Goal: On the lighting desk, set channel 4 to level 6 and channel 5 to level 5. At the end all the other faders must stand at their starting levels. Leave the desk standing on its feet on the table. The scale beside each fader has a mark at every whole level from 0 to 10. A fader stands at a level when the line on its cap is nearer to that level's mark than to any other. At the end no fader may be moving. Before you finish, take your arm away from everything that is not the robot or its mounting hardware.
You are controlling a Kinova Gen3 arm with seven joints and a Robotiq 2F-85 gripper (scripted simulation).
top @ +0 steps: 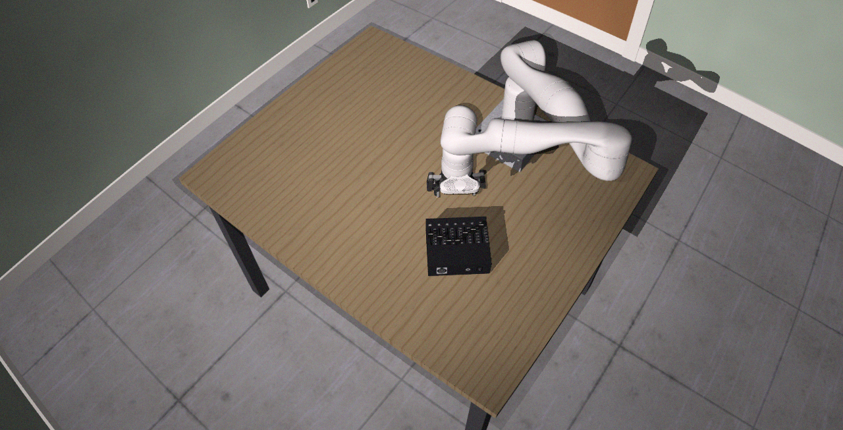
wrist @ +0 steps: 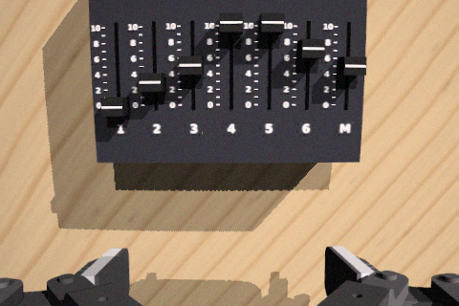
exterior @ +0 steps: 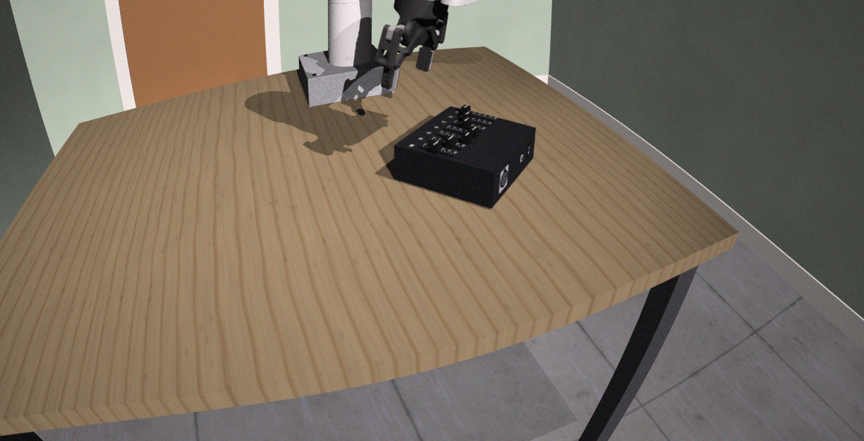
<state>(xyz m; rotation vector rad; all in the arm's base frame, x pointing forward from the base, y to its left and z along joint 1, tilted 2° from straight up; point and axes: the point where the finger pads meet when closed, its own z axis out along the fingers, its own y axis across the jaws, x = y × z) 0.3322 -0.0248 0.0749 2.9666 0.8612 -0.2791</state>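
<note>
Now: the channel 4 fader cap 90 mm ahead of my hand, 60 mm to the left of it and 60 mm below it. The rest, counted from my hand: channel 5 fader cap 110 mm ahead, 40 mm to the left, 60 mm below.
</note>
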